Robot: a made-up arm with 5 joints. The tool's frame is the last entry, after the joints.
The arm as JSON. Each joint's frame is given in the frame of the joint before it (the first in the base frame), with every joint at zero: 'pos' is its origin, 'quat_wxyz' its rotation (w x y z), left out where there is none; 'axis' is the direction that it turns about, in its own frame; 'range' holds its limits. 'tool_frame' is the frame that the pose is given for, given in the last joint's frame.
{
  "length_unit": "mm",
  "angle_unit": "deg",
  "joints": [
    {
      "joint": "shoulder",
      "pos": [
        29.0,
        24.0,
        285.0
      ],
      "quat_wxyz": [
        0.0,
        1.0,
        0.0,
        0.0
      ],
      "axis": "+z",
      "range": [
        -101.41,
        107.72
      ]
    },
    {
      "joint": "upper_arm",
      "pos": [
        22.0,
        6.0,
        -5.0
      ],
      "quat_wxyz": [
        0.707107,
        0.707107,
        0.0,
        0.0
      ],
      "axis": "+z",
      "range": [
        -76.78,
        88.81
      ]
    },
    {
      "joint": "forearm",
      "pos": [
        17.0,
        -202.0,
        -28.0
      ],
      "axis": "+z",
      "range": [
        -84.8,
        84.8
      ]
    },
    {
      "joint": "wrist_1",
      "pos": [
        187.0,
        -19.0,
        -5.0
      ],
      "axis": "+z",
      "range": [
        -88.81,
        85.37
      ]
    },
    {
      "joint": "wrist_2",
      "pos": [
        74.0,
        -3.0,
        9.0
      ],
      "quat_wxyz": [
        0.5,
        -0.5,
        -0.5,
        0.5
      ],
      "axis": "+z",
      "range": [
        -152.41,
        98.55
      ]
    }
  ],
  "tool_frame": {
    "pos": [
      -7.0,
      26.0,
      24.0
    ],
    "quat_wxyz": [
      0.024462,
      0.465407,
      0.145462,
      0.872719
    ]
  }
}
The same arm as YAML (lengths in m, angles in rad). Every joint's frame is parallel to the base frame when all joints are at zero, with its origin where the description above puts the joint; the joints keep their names.
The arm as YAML. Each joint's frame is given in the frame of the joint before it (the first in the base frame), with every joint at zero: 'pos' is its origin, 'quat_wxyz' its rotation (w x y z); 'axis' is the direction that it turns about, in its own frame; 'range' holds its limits. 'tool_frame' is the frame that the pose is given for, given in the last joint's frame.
length_unit: m
angle_unit: rad
joints:
  - joint: shoulder
    pos: [0.029, 0.024, 0.285]
    quat_wxyz: [1.0, 0.0, 0.0, 0.0]
    axis: "-z"
    range: [-1.7699, 1.8801]
  - joint: upper_arm
    pos: [0.022, -0.006, 0.005]
    quat_wxyz: [1.0, 0.0, 0.0, 0.0]
    axis: "+y"
    range: [-1.3401, 1.55]
  - joint: forearm
    pos: [0.017, -0.028, 0.202]
    quat_wxyz: [1.0, 0.0, 0.0, 0.0]
    axis: "+y"
    range: [-1.48, 1.48]
  - joint: wrist_1
    pos: [0.187, -0.005, 0.019]
    quat_wxyz: [1.0, 0.0, 0.0, 0.0]
    axis: "+y"
    range: [-1.55, 1.49]
  - joint: wrist_2
    pos: [0.074, 0.009, 0.003]
    quat_wxyz: [1.0, 0.0, 0.0, 0.0]
    axis: "-x"
    range: [-2.6601, 1.72]
tool_frame:
  pos: [-0.024, -0.026, 0.007]
  quat_wxyz: [0.288013, 0.120154, -0.946198, 0.08556]

